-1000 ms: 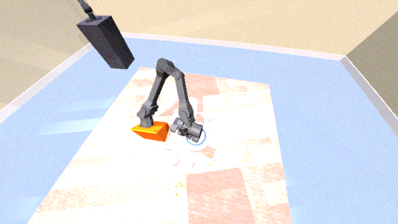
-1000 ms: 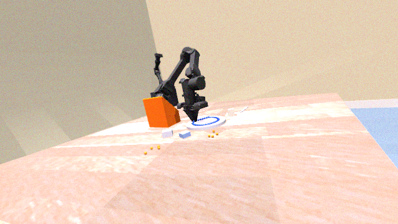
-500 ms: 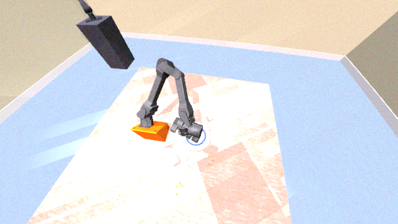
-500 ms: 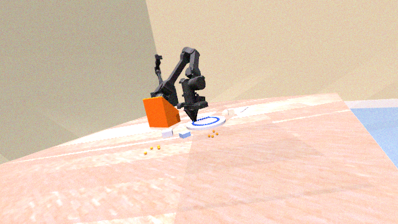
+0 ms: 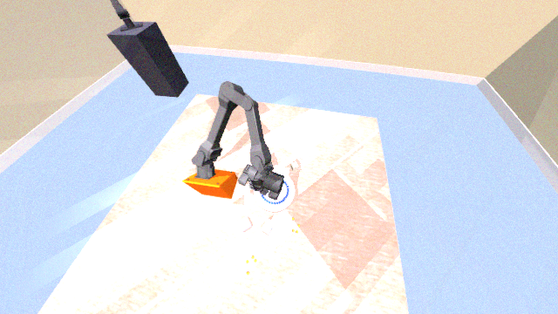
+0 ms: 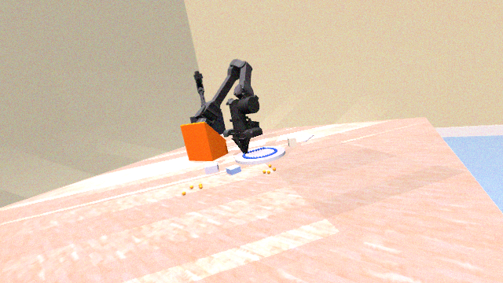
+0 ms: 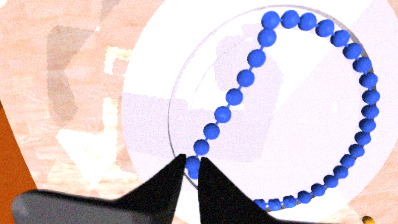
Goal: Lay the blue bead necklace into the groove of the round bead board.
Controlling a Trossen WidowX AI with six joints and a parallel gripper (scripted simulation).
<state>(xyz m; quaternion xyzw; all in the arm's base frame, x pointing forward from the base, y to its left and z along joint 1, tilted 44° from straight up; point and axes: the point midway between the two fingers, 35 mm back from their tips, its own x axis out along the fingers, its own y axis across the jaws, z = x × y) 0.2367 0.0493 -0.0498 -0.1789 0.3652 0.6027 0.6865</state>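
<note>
My gripper tip is 6 cm short of the round white bead board, 1 cm to the right of it and 1 cm above it. Also, from my gripper tip: white block 15 cm to the right, 4 cm behind; then light blue cube 16 cm to the right, 5 cm ahead, 1 cm below; then beige cube 15 cm to the left, 14 cm ahead.
</note>
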